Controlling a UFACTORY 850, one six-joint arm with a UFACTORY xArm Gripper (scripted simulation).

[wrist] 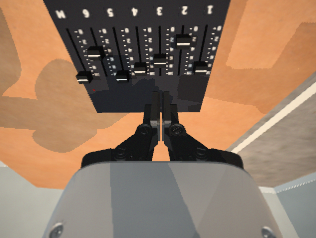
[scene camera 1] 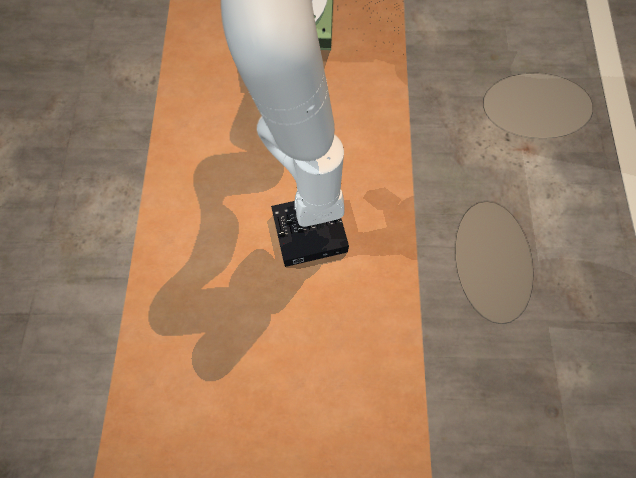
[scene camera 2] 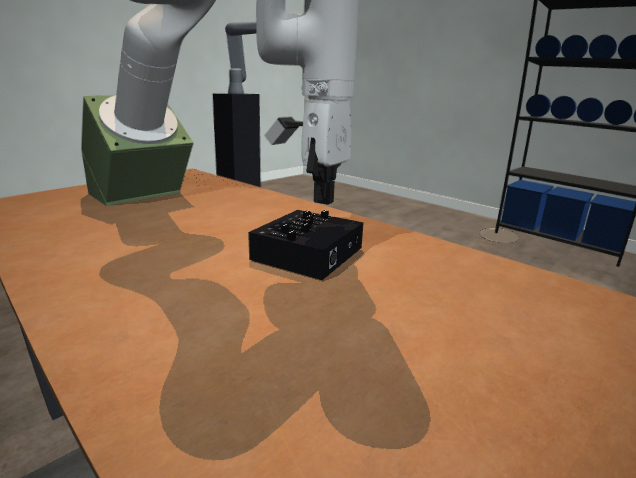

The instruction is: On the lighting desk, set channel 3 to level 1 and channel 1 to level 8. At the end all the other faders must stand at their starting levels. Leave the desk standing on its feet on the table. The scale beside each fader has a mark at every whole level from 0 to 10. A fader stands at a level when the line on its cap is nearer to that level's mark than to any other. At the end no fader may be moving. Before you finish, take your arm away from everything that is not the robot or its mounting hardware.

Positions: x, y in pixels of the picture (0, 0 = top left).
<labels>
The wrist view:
my gripper: 160, 102
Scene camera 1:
my gripper: 319, 223
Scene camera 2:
my gripper: 323, 202
</labels>
